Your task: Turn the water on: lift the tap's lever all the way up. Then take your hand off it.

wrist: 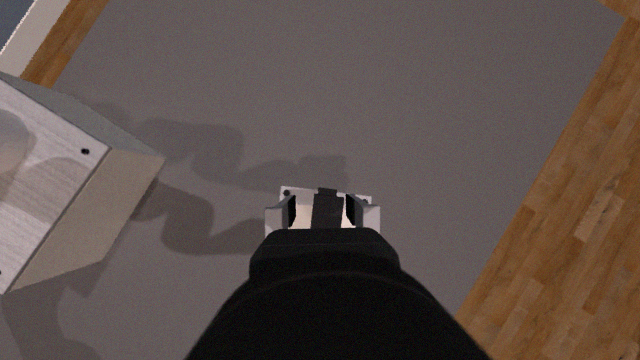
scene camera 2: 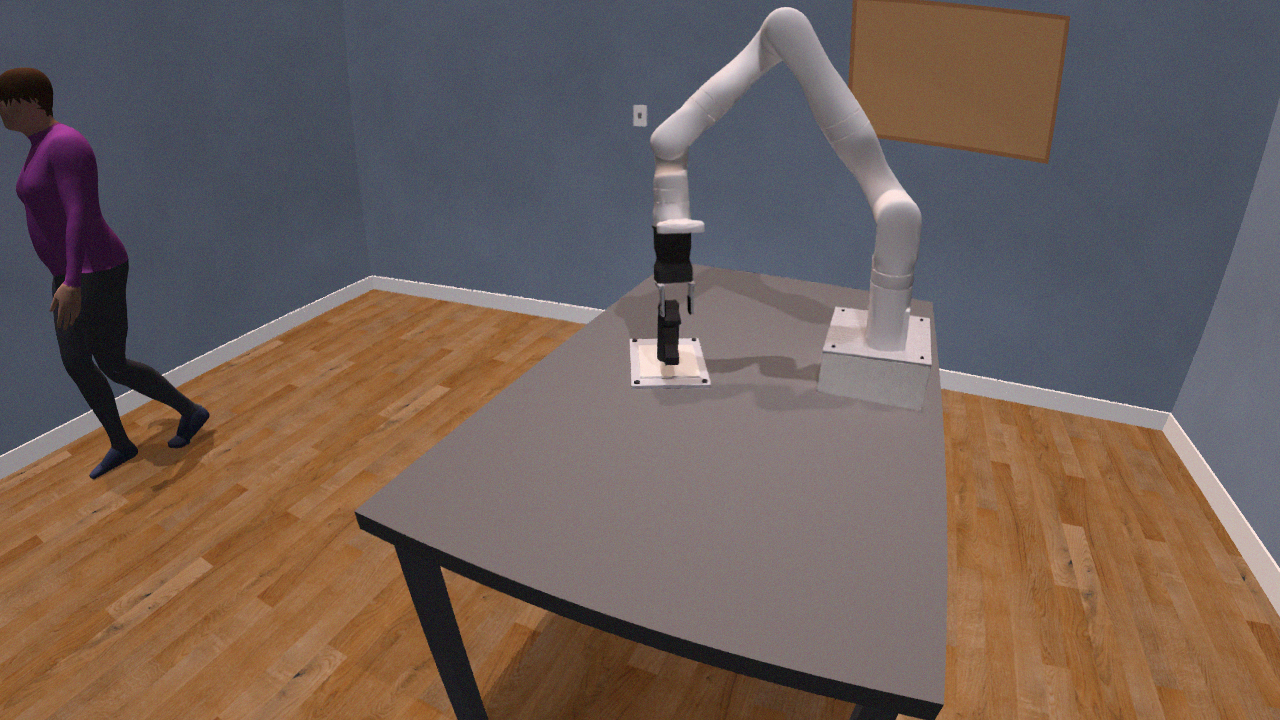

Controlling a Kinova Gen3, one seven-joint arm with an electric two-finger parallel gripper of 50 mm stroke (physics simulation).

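Places are measured from the arm's base along level axes (x ahead, y left, z up), in centimetres.
Where they show: gripper, fingertip midpoint: (wrist: 320,205) (scene camera 2: 676,314); arm's base at its link origin: (scene camera 2: 885,342).
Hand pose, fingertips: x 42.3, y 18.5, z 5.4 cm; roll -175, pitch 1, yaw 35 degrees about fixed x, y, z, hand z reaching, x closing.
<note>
Each offset is from my fingertips to the top centre of the thing. "*": to the spot under its first point. Level surfaces: height alone.
The black tap {* dx +3.1, dy -2.3, dz -7.9 cm} (scene camera 2: 666,342) (wrist: 327,212) stands upright on a white square plate {dx +5.6, dy -9.4, dz -15.4 cm} (scene camera 2: 640,378) (wrist: 300,190) on the table. My gripper (scene camera 2: 676,307) (wrist: 320,205) points down over the top of the tap, with its fingers wide open. In the wrist view a dark bar of the tap shows between the two fingers, with a gap on each side; the gripper body hides its near end. In the scene view the fingertips are level with the tap's top. The lever and the spout are hard to tell apart, and the lever's angle cannot be read clearly.
The grey table {dz -16.6 cm} (scene camera 2: 716,501) (wrist: 425,100) carries the robot's pale base block (scene camera 2: 872,376) (wrist: 85,215), to the right of the tap in the scene view. A person in a purple top (scene camera 2: 76,197) is on the floor at the left, away from the table.
</note>
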